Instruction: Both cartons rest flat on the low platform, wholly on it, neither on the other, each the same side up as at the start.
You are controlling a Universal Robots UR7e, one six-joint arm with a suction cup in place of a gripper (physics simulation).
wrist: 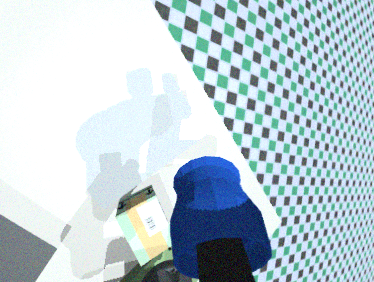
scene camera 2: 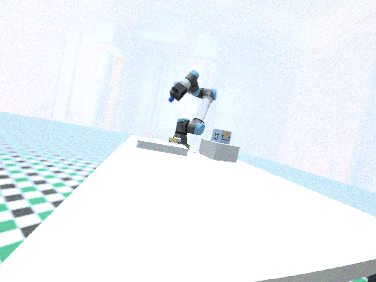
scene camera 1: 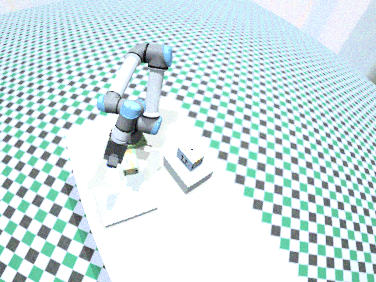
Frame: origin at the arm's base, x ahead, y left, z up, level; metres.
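Seen in the pictures: end effector, tool point: [wrist: 207, 184] [scene camera 2: 169, 101]; arm's base, origin of the base link: [scene camera 1: 130, 135].
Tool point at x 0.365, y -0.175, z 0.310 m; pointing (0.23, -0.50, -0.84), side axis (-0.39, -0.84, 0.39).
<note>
Offsets run from my tool point to a thing's top centre.
The green-and-tan carton @(dx -0.162, dy +0.107, dz -0.262 m) [scene camera 1: 131, 164] [scene camera 2: 174, 140] [wrist: 145, 225] lies on the table between the arm's base and the low platform @(dx +0.056, dy +0.005, dz -0.296 m) [scene camera 1: 127, 209] [scene camera 2: 162, 148], off the platform. The blue carton @(dx -0.008, dy +0.438, dz -0.127 m) [scene camera 1: 190, 157] [scene camera 2: 221, 136] stands upright on the taller grey-white block @(dx +0.005, dy +0.432, dz -0.224 m) [scene camera 1: 188, 183] [scene camera 2: 220, 151], to the right of the low platform in scene camera 1. My suction cup [scene camera 1: 112, 161] [scene camera 2: 171, 99] [wrist: 209, 182] is open, with no carton on it. It hangs in the air, well above the green-and-tan carton and a little to one side of it. The blue carton does not show in the wrist view.
The arm's base stands on a greenish plate [scene camera 1: 139, 143] close behind the green-and-tan carton. The taller block is a raised obstacle beside the low platform. The table's edge [wrist: 206, 103] runs along one side, with checkered floor beyond. Shadows of the arm fall across the table.
</note>
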